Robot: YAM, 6 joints.
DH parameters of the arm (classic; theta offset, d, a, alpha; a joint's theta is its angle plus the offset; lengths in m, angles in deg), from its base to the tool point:
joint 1: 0 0.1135 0.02 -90
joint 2: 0 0 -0.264 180
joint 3: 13.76 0 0.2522 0
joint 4: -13.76 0 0.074 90
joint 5: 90 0 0 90
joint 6: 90 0.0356 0 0
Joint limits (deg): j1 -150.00..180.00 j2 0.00..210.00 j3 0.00..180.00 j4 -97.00..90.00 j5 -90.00..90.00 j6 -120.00..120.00
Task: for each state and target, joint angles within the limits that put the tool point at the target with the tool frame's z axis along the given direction. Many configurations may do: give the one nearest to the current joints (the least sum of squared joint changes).
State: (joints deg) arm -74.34 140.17 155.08 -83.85 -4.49 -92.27
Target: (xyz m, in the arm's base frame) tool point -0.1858 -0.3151 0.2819 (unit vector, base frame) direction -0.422 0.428 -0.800
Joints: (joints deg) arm -117.34 116.70 110.48 -96.89 34.82 -92.27
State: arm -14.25 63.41 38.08 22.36 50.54 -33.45
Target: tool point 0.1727 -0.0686 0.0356 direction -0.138 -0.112 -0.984
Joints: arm -19.99 103.81 26.63 -18.12 8.77 -33.45
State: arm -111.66 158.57 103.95 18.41 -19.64 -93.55
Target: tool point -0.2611 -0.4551 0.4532 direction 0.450 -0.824 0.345
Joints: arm -123.06 141.38 155.35 23.81 -55.73 -93.55
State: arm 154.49 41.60 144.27 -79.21 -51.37 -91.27
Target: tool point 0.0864 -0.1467 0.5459 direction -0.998 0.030 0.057
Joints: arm 129.53 48.14 150.02 -96.93 -48.65 -91.27
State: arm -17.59 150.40 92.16 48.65 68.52 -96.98
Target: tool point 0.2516 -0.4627 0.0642 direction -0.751 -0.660 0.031
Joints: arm -57.64 156.35 99.97 67.66 80.88 -96.98
